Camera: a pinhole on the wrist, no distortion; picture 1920 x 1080 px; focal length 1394.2 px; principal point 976.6 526.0 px. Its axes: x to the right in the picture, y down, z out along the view. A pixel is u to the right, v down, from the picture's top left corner.
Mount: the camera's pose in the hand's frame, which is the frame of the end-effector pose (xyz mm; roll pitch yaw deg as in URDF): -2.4 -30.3 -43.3 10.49 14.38 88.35
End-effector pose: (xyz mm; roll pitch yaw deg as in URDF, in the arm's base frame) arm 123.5 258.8 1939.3 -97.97 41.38 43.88
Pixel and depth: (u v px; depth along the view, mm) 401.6 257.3 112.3
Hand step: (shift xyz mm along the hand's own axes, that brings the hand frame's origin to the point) 38.8 -49.9 71.3
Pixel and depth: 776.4 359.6 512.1
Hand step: 152.3 16.3 451.9
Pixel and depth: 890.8 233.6 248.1
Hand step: 95.1 10.4 187.6
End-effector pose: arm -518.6 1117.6 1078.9 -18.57 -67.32 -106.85
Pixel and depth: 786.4 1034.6 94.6
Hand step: -18.8 -17.7 56.1
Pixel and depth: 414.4 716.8 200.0
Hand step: 6.3 -58.6 172.1
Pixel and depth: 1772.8 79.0 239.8
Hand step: 122.2 153.9 137.5
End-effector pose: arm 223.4 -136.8 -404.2 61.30 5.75 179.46
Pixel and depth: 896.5 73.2 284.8
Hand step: 141.8 15.1 215.7
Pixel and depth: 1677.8 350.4 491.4
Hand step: 158.1 321.8 352.5
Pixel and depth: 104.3 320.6 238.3
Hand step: 72.9 -120.3 214.5
